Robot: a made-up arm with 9 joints. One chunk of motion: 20 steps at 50 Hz.
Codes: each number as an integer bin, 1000 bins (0 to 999) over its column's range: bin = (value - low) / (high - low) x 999, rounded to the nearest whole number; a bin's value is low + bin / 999 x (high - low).
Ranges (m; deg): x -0.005..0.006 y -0.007..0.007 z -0.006..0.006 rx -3.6..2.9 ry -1..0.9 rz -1..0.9
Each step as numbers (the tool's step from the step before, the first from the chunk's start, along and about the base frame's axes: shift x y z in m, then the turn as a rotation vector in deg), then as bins.
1 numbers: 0.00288 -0.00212 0.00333 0.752 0.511 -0.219
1 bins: 716 348 777 669 794 411
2 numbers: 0.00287 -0.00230 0.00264 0.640 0.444 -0.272
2 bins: 715 335 719 652 759 383
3 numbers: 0.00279 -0.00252 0.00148 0.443 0.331 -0.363
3 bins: 707 320 623 621 700 335
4 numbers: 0.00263 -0.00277 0.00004 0.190 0.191 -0.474
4 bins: 693 302 503 582 626 277
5 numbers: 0.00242 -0.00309 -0.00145 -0.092 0.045 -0.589
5 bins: 674 279 379 539 549 216
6 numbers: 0.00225 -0.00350 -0.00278 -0.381 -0.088 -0.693
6 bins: 658 250 268 495 480 161
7 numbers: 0.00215 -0.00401 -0.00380 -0.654 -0.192 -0.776
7 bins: 649 213 183 453 425 118
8 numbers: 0.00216 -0.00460 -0.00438 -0.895 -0.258 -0.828
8 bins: 650 171 135 416 390 90
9 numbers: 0.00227 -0.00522 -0.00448 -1.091 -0.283 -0.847
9 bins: 660 127 127 386 377 80
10 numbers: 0.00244 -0.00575 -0.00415 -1.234 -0.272 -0.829
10 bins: 676 89 154 364 383 90
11 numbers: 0.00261 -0.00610 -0.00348 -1.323 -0.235 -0.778
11 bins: 691 64 210 350 402 117
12 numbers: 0.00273 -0.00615 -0.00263 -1.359 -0.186 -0.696
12 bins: 702 61 281 344 428 160
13 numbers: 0.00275 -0.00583 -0.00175 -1.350 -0.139 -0.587
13 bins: 704 83 354 346 453 217
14 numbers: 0.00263 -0.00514 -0.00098 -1.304 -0.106 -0.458
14 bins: 693 133 418 353 470 285
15 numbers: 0.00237 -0.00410 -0.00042 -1.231 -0.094 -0.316
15 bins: 669 207 465 364 476 360
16 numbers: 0.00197 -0.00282 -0.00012 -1.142 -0.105 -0.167
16 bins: 633 298 490 378 471 438
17 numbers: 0.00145 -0.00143 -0.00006 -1.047 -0.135 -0.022
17 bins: 586 397 495 392 455 514
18 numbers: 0.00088 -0.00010 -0.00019 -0.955 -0.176 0.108
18 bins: 534 492 484 407 433 583
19 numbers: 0.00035 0.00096 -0.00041 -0.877 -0.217 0.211
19 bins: 486 568 465 419 412 637
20 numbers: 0.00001 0.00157 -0.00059 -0.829 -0.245 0.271
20 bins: 455 612 450 426 397 668
